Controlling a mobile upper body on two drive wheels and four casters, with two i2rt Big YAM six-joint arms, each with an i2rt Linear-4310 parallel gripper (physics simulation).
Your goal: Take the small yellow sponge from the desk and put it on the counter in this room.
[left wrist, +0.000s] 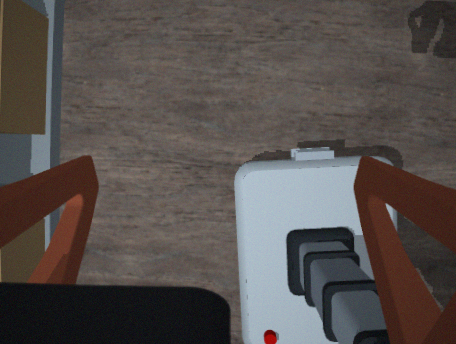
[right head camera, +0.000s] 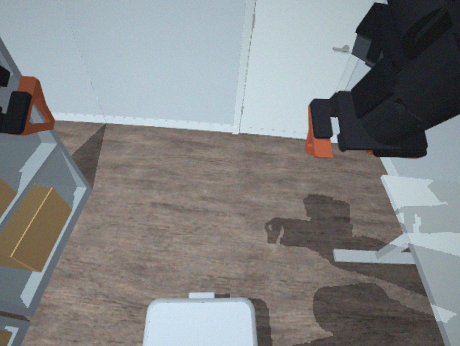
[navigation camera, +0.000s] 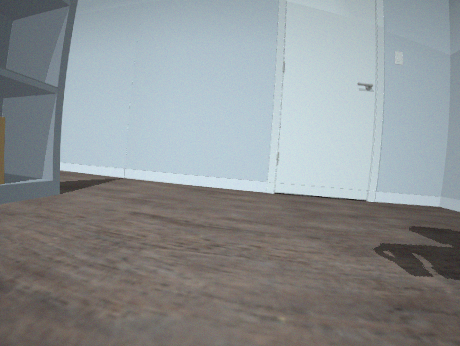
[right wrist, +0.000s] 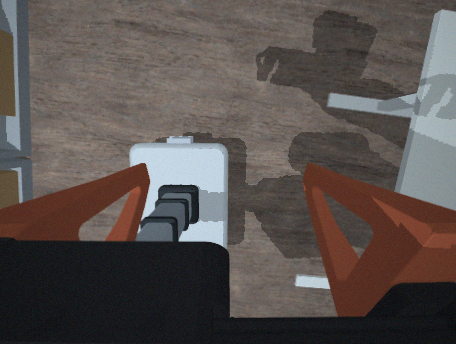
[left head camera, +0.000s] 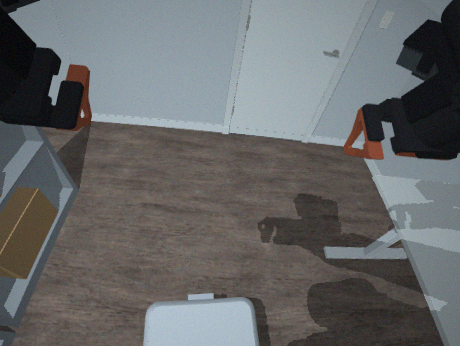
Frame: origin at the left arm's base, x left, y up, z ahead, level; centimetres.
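Seen in the pictures: left gripper, fingertip midpoint: (left wrist: 226, 171) (right head camera: 22, 122) (left head camera: 52, 116); right gripper, fingertip midpoint: (right head camera: 337, 149) (right wrist: 226, 172) (left head camera: 371, 150).
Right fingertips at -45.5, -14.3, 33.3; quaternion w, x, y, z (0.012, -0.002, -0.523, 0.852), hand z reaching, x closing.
A point is followed by its place in that frame, as x, y, z.
The small yellow sponge does not show in any view. A white table (left head camera: 435, 270) {-113.6, -69.0, 24.1} (right head camera: 425, 240) {-113.7, -69.0, 39.4} (right wrist: 425, 145) {-110.8, -69.0, 33.9} with a white foot and brace stands at the right of both head views and the right wrist view; I cannot tell whether it is the desk or the counter. The part of its top that shows bears shadows. My left gripper (left wrist: 226, 171) {0.0, -12.4, 35.6} is wide open and empty over the floor and my own base. My right gripper (right wrist: 226, 172) {-45.5, -14.3, 33.3} is wide open and empty, also over the floor and base, left of the white table in the right wrist view.
A grey shelf unit (left head camera: 46, 250) {71.7, -135.6, 65.0} (navigation camera: 30, 191) {68.8, -137.4, 99.8} with cardboard boxes (left head camera: 30, 230) {73.6, -117.4, 69.6} (right head camera: 35, 230) {74.1, -112.0, 64.5} stands at the left. A closed white door (left head camera: 285, 75) {-90.7, -73.3, 181.0} (navigation camera: 325, 125) {-89.3, -83.4, 181.0} is in the far wall. My white base (left head camera: 200, 325) {-21.8, -115.0, 20.6} (right head camera: 200, 325) {-22.4, -115.0, 19.8} (left wrist: 270, 200) {-7.6, -115.0, 20.2} shows below.
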